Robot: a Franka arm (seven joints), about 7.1 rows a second.
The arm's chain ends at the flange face. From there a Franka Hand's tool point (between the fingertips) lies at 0.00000 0.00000 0.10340 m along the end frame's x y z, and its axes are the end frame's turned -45 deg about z.
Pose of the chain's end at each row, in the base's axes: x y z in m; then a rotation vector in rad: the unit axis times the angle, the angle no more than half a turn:
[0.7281 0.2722 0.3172 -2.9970 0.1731 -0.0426]
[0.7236 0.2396 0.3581 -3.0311 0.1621 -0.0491]
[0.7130 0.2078 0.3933 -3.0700 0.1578 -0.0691]
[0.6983 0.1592 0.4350 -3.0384 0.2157 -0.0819]
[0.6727 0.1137 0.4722 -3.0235 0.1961 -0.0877]
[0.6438 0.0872 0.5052 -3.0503 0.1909 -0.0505]
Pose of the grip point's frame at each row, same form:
[0.7318 0.2864 0.2148 -2.8534 -0.9934 -0.1203]
[0.7275 0.2503 0.2553 -2.8803 -1.0165 -0.1075]
[0.7180 0.2144 0.2902 -2.9168 -1.0362 -0.1038]
[0.7045 0.1685 0.3322 -2.9144 -0.9717 -0.1319]
[0.6794 0.1247 0.3696 -2.8952 -0.9850 -0.1465]
[0.6478 0.0957 0.4022 -2.9082 -0.9968 -0.0969]

